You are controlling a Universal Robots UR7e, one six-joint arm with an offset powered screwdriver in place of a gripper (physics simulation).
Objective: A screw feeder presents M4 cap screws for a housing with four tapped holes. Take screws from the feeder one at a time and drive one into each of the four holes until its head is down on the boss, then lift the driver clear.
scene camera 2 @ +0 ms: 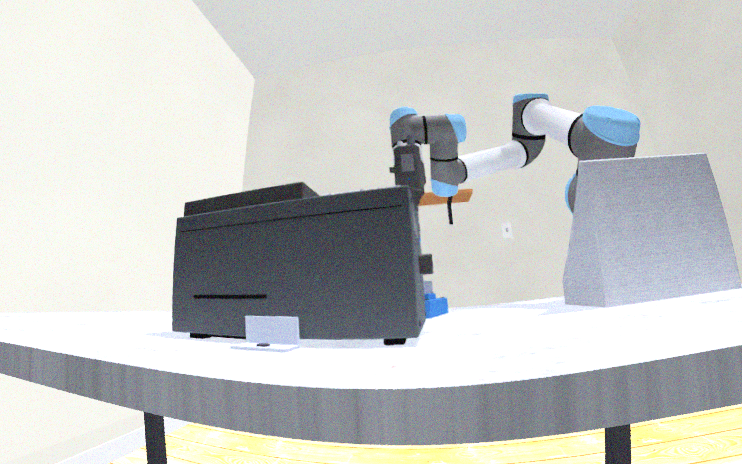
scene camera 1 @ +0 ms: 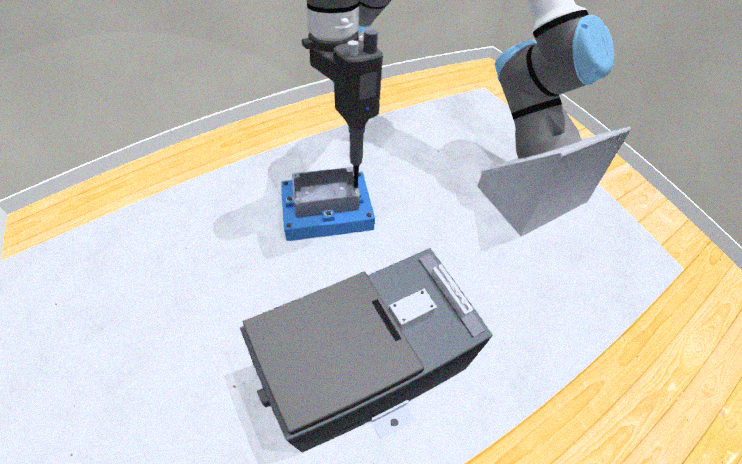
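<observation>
The grey open-topped housing [scene camera 1: 326,206] [scene camera 2: 427,286] sits in a blue fixture [scene camera 1: 329,228] [scene camera 2: 436,307]. My screwdriver [scene camera 1: 356,187] is upright, its thin black bit ending at the housing's near right corner boss in scene camera 1. Whether a screw is on or under the bit is too small to tell, and so are the screw heads in the other corners. In scene camera 2 the driver's body [scene camera 2: 408,164] shows above the feeder, and its tip is hidden behind it. The dark screw feeder [scene camera 1: 328,350] [scene camera 2: 295,268] stands nearer to the camera than the fixture.
A slanted grey panel [scene camera 1: 552,188] [scene camera 2: 656,229] stands to the right, in front of the arm's base. A small white plate with holes [scene camera 1: 413,306] and a pale slotted strip [scene camera 1: 453,288] are on the feeder's top. A small white bracket [scene camera 1: 387,427] [scene camera 2: 271,329] stands beside the feeder.
</observation>
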